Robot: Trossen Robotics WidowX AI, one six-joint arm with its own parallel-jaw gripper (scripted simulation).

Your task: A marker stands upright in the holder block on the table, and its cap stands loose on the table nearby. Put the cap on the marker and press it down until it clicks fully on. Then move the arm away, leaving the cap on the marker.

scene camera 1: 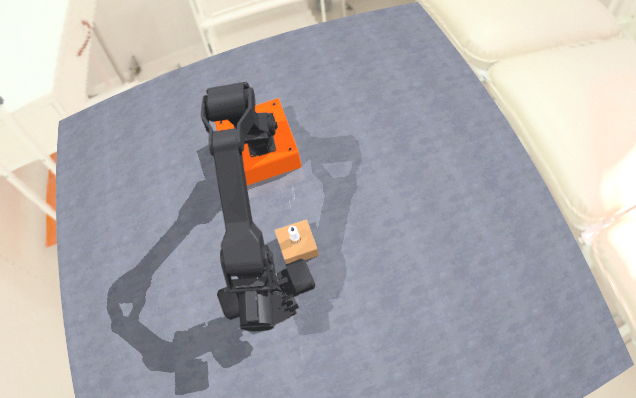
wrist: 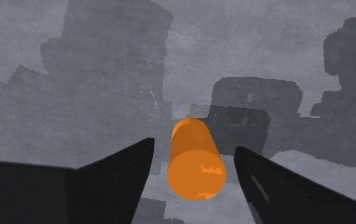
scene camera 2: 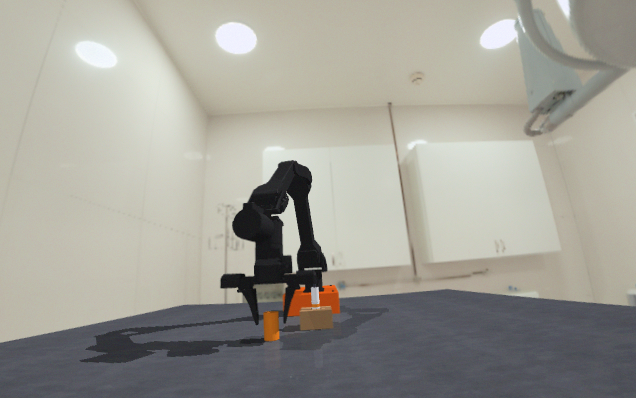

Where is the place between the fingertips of my gripper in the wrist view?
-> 194, 149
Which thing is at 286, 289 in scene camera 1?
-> My gripper.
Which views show my gripper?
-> Scene camera 1, the wrist view and scene camera 2: all of them.
